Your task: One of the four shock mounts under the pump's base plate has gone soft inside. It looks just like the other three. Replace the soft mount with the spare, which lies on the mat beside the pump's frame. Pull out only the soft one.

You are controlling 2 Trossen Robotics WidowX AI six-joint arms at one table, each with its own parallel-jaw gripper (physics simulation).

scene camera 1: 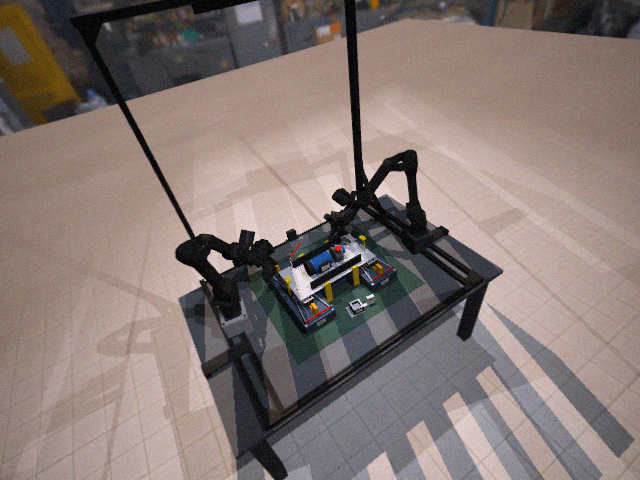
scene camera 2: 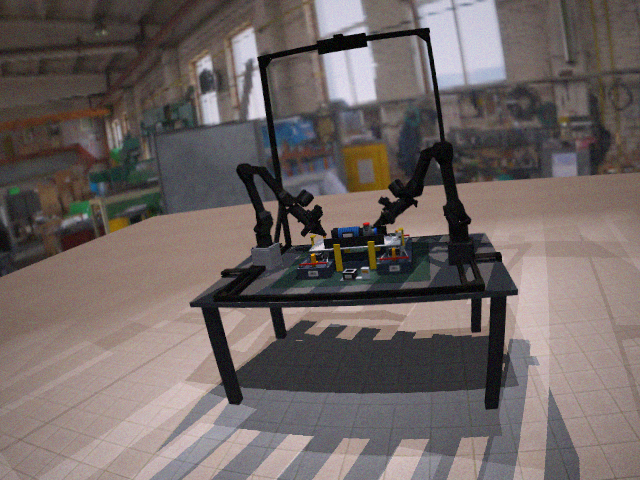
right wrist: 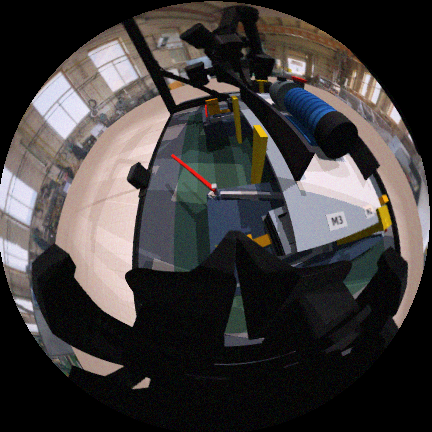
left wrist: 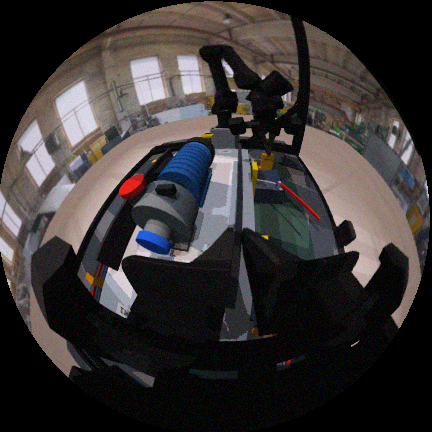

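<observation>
The blue pump (scene camera 1: pixel 320 261) (scene camera 2: pixel 347 232) (left wrist: pixel 186 167) (right wrist: pixel 310 111) sits on the pale base plate (scene camera 1: pixel 295 285) (left wrist: pixel 218 200) (right wrist: pixel 315 202). A dark mount-like block (right wrist: pixel 280 231) shows under the corner marked M3 in the right wrist view; the other mounts are mostly hidden. A black-and-white square part (scene camera 1: pixel 356 306) (scene camera 2: pixel 349 273) and a small white block (scene camera 1: pixel 370 298) (scene camera 2: pixel 364 269) lie on the mat; I cannot tell which is the spare. My left gripper (scene camera 1: pixel 334 240) (scene camera 2: pixel 378 224) (left wrist: pixel 236 232) is shut on the dark plate rail. My right gripper (scene camera 2: pixel 324 234) (right wrist: pixel 233 235) is shut, empty, near the M3 corner.
Yellow posts (scene camera 1: pixel 328 291) (scene camera 1: pixel 355 275) (right wrist: pixel 258 155) stand beside the plate. A red lever (scene camera 1: pixel 295 250) (left wrist: pixel 301 202) (right wrist: pixel 192 172) sticks out at the back. An orange piece (right wrist: pixel 260 240) is close to my right fingertips. Dark blue trays (scene camera 1: pixel 316 321) (scene camera 1: pixel 383 279) lie on the green mat (scene camera 1: pixel 413 281).
</observation>
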